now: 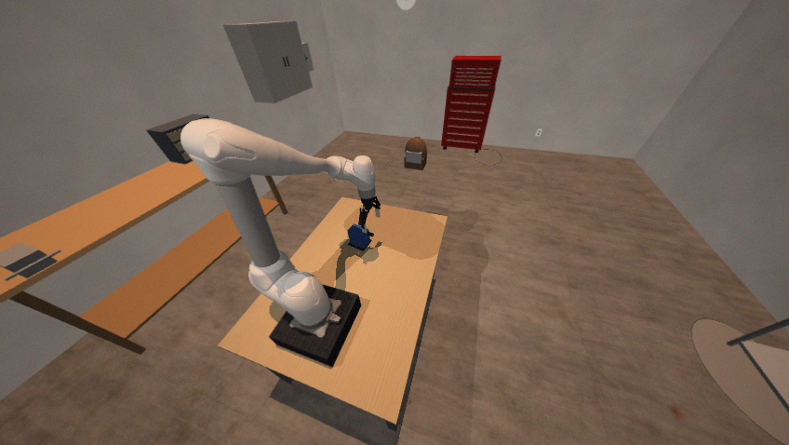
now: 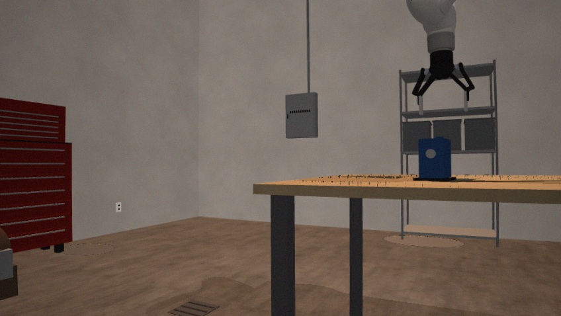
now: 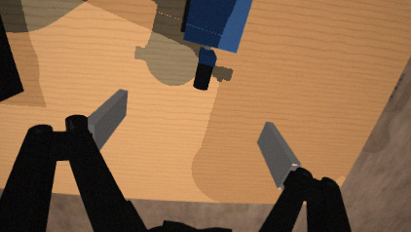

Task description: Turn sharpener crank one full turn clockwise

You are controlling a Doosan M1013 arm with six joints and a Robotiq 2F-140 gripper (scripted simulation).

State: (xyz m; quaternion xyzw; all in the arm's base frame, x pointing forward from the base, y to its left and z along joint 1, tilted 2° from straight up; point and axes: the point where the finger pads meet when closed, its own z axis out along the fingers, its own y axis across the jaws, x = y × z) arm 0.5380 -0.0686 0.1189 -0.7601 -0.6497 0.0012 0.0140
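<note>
The sharpener crank is 10 mm ahead of my hand, 20 mm to the left of it and 110 mm below it.
</note>
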